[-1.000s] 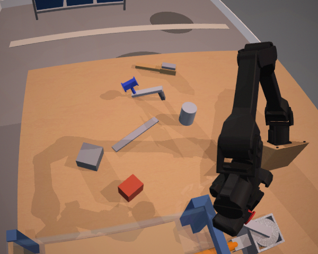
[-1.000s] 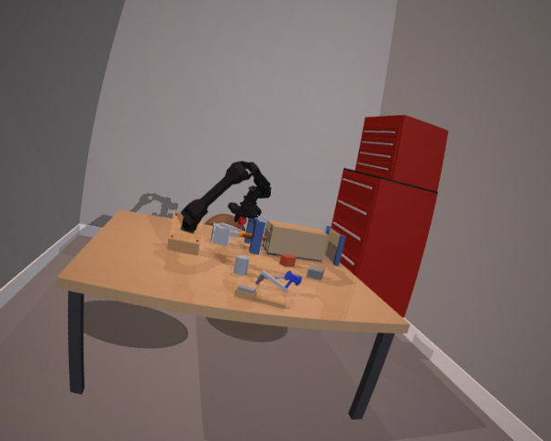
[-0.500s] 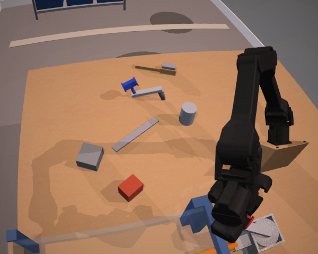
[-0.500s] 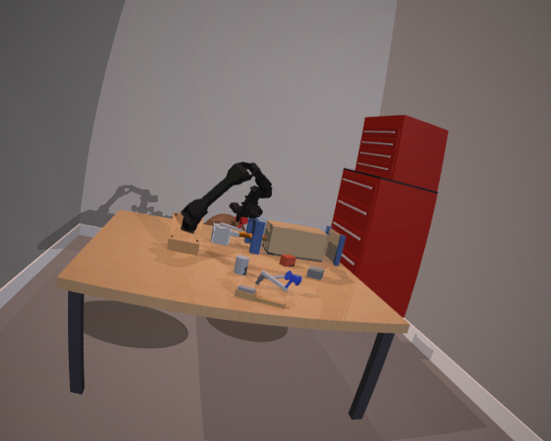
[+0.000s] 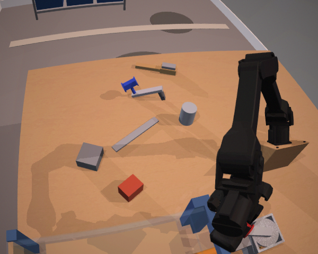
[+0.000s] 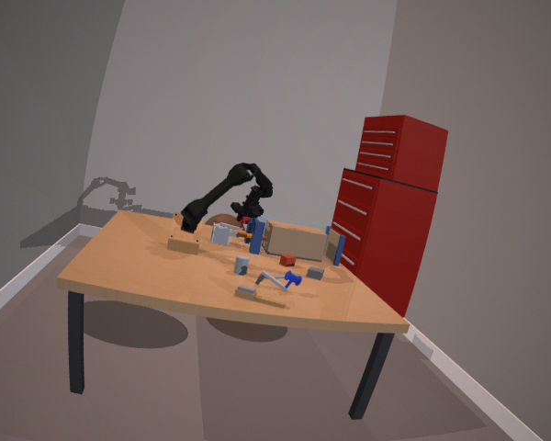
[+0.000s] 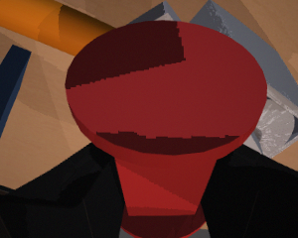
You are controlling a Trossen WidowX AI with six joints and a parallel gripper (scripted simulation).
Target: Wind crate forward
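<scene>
Now: the blue steel frame 7 cm ahead of my gripper tip, 3 cm to the left of it and 2 cm below it. Round my gripper tip: red-gripped winch handle: 3 cm below, 3 cm behind, 1 cm to the right; red knob: 1 cm to the right, 1 cm ahead; grey winch: 10 cm below, 10 cm behind.
</scene>
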